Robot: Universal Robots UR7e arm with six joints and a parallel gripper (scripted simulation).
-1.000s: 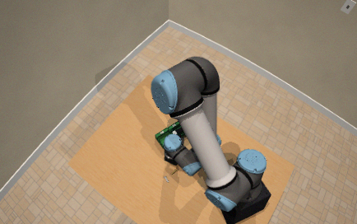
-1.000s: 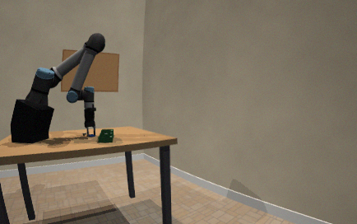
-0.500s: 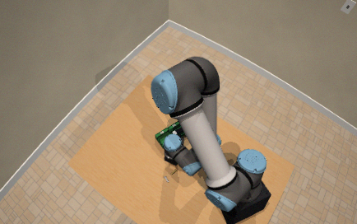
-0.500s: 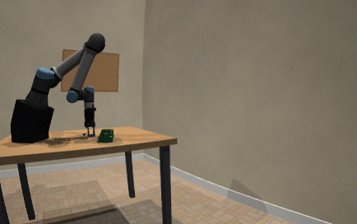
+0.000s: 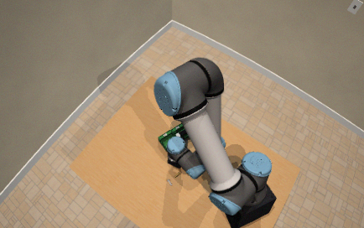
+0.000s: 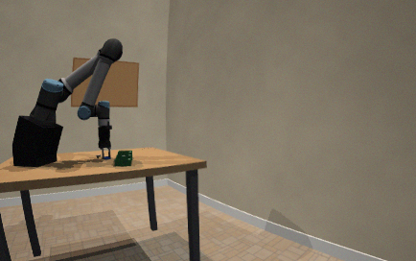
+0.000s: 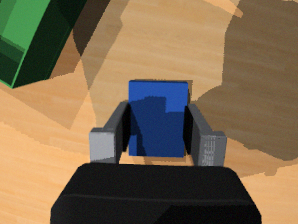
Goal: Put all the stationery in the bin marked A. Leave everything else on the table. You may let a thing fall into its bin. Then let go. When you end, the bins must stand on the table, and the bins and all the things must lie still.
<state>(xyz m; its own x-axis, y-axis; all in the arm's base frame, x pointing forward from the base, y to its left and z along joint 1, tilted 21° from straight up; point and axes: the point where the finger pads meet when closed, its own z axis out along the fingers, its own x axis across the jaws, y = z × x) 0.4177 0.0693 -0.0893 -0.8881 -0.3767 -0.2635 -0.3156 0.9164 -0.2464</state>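
Right now my hand is 12 cm to the left of the black block and 10 cm short of it. Round my hand: blue pad (1 cm below); then brass screw (6 cm behind, 5 cm to the left, 1 cm below); then grey bolt (11 cm to the left, 5 cm behind, 1 cm below).
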